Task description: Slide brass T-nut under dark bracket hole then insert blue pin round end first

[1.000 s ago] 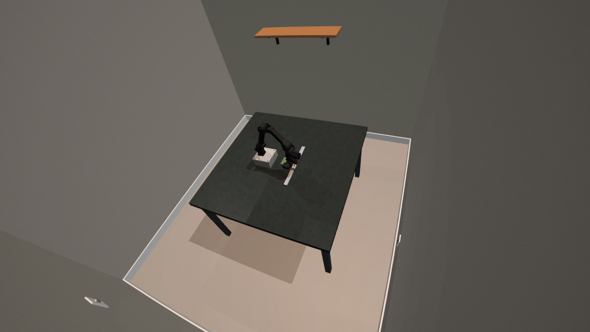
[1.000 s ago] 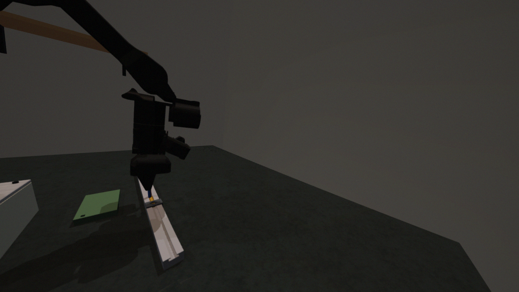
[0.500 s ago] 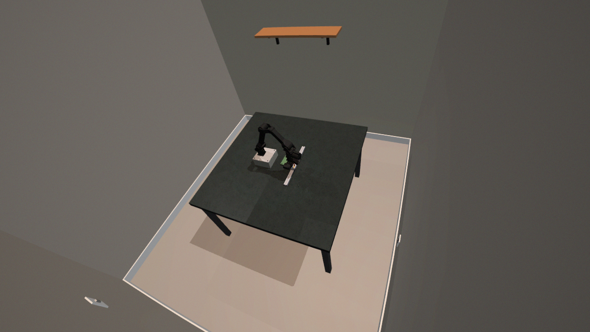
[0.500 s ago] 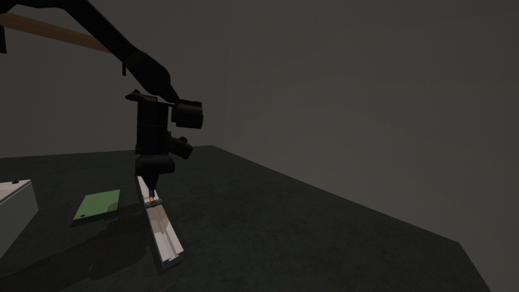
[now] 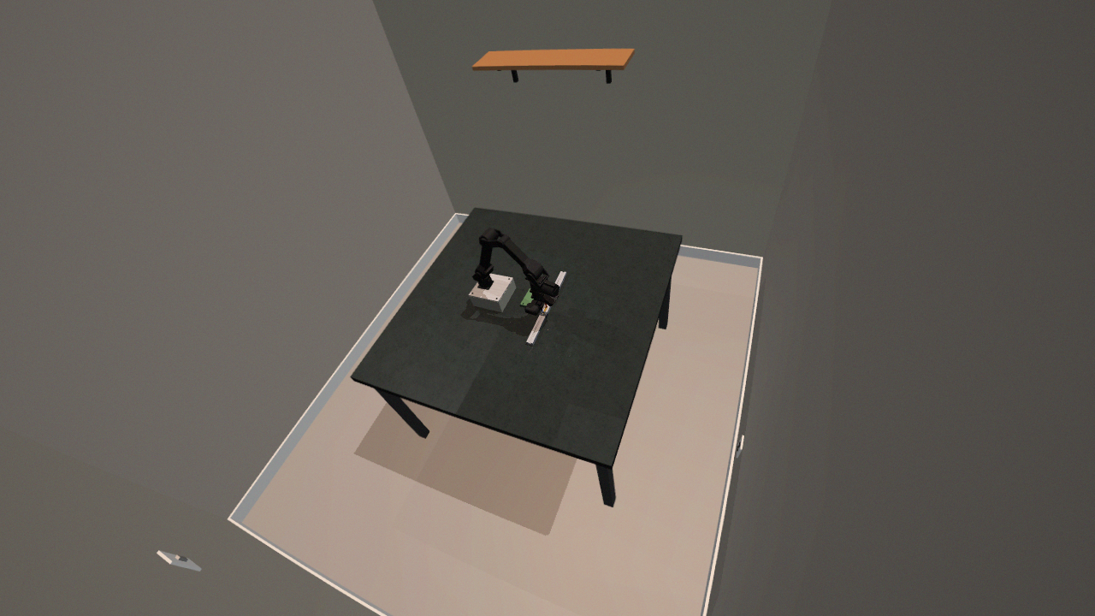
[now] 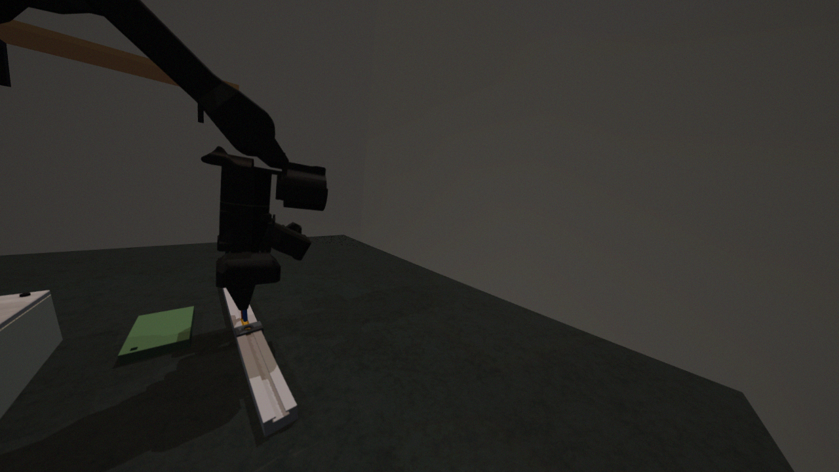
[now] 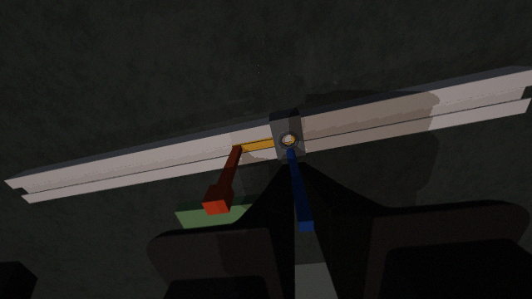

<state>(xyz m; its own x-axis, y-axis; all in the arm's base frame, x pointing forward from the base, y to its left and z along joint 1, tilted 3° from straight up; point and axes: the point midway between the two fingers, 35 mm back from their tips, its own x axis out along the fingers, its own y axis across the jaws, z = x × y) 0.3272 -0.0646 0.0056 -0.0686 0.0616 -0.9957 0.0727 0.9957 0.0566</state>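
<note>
Now: the brass T-nut 2 cm to the left of my gripper tip and 1 cm below it. Round my gripper tip: aluminum rail: 4 cm below, 2 cm to the left, 1 cm ahead; green tray: 11 cm behind, 6 cm to the left, 5 cm below; blue pin: right at my gripper tip.
</note>
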